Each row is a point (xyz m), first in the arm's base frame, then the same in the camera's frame.
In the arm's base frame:
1: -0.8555 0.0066 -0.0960
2: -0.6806 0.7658 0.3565
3: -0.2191 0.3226 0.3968
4: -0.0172 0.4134 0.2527
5: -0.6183 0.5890 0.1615
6: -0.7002 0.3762 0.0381
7: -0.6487 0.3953 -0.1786
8: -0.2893 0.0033 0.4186
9: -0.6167 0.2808 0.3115
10: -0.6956 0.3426 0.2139
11: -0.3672 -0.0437 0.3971
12: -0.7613 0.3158 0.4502
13: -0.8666 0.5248 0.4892
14: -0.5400 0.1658 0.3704
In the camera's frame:
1: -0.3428 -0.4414 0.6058
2: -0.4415 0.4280 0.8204
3: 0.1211 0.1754 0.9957
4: 0.3022 0.2806 0.8347
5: -0.3111 0.2325 0.6864
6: -0.3151 -0.0203 0.6290
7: -0.2490 -0.0462 0.4170
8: 0.1438 -0.1314 1.1084
9: -0.2366 -0.0073 0.9197
10: -0.3193 -0.0016 0.8070
11: 0.0854 -0.2039 1.1002
12: -0.3987 0.0183 1.0398
13: -0.5631 0.1875 1.0145
14: -0.1366 -0.0728 1.0108

